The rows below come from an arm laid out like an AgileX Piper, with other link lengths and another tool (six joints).
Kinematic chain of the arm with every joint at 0, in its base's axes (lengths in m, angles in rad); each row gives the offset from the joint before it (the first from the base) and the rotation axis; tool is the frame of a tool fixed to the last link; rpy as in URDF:
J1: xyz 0 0 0.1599 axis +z
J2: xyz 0 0 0 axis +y
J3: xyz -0.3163 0 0.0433 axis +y
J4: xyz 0.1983 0 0.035 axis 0.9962 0 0.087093
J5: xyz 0 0 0 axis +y
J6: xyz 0.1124 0 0.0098 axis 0.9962 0 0.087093
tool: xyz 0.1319 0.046 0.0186 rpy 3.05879 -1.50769 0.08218
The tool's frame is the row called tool.
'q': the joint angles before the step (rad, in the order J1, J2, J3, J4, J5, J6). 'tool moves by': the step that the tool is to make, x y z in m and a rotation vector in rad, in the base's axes. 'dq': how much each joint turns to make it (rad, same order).
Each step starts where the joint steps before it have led.
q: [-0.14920, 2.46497, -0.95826, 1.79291, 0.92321, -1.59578]
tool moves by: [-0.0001, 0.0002, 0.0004, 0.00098, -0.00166, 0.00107]
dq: [-0.00005, -0.00013, 0.00027, 0.00005, 0.00170, -0.00162]
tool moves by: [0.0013, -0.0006, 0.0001, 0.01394, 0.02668, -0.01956]
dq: [0.00003, -0.00003, -0.00008, -0.00127, 0.00032, 0.03675]
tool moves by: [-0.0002, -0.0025, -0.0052, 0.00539, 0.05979, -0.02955]
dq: [0.00004, 0.00028, -0.00022, -0.01501, -0.02048, 0.07170]
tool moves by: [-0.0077, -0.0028, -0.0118, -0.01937, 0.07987, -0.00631]
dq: [0.00004, -0.00015, -0.00012, -0.05566, -0.04469, 0.09008]
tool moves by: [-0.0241, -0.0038, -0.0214, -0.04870, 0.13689, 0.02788]
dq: [-0.00001, 0.00005, 0.00474, -0.14748, -0.07302, 0.16108]
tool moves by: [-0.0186, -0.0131, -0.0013, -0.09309, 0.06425, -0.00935]
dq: [-0.00011, -0.07487, 0.06325, -0.07793, -0.09965, 0.09660]
